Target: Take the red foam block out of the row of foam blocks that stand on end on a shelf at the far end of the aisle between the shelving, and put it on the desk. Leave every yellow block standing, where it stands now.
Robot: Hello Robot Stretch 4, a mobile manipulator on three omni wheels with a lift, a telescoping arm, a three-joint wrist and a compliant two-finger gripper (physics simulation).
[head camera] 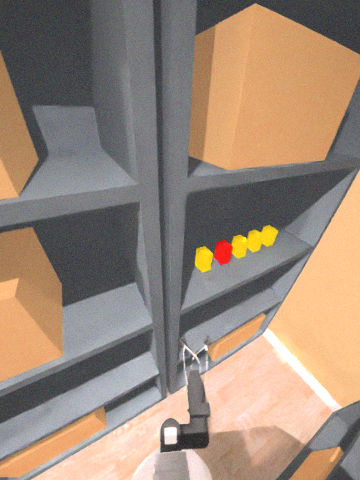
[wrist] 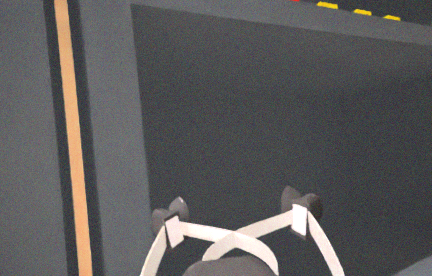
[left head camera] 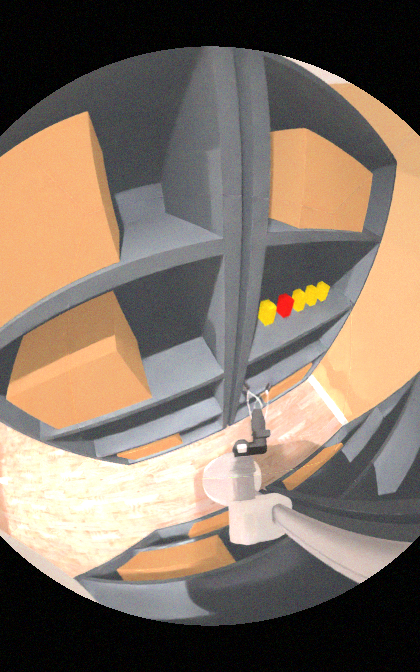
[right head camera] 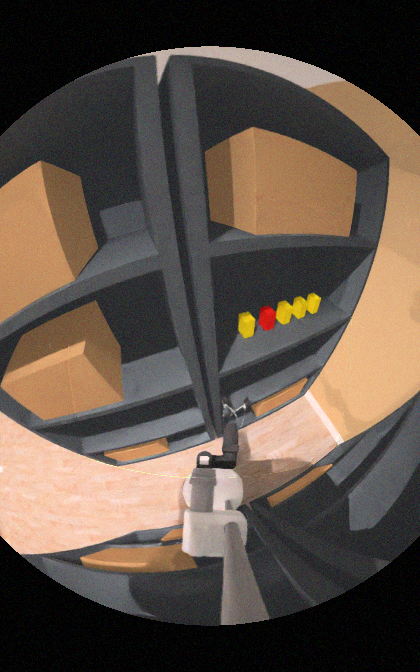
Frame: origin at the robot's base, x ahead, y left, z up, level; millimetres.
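Where they show: gripper, fingertip midpoint: [head camera: 194,335] [wrist: 235,208].
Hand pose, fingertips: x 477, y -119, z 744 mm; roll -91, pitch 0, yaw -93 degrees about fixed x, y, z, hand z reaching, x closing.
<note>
After its pixels a point has its place.
The red foam block [head camera: 223,252] @(y -254, x 691, z 1032 mm) [left head camera: 285,305] [right head camera: 267,318] stands on end on a shelf [head camera: 240,274] @(y -323, x 621, z 963 mm) [left head camera: 295,334], second in the row from the left. One yellow block [head camera: 203,259] @(y -155, x 645, z 1037 mm) [left head camera: 267,312] [right head camera: 246,324] stands left of it; several more stand to its right, the nearest yellow block [head camera: 239,246] @(y -344, x 737, z 1028 mm) close beside it. In the wrist view, the lower ends of the red block and three yellow blocks show at the top edge. My gripper [head camera: 195,342] @(y -119, x 477, z 744 mm) [left head camera: 257,387] [right head camera: 236,401] [wrist: 235,208] @(y -119, x 477, z 744 mm) is open and empty, lower than the row's shelf and left of its middle. The desk does not show.
Double uprights [head camera: 174,210] @(y -21, x 451, z 1354 mm) stand left of the row's bay. A large cardboard box [head camera: 280,90] @(y -256, x 577, z 1584 mm) [right head camera: 300,185] sits on the shelf above; a low cardboard box [head camera: 237,337] @(y -499, x 685, z 243 mm) lies at the bottom right. An orange wall [head camera: 325,300] @(y -933, x 655, z 672 mm) bounds the right. More shelving stands behind, near the mast.
</note>
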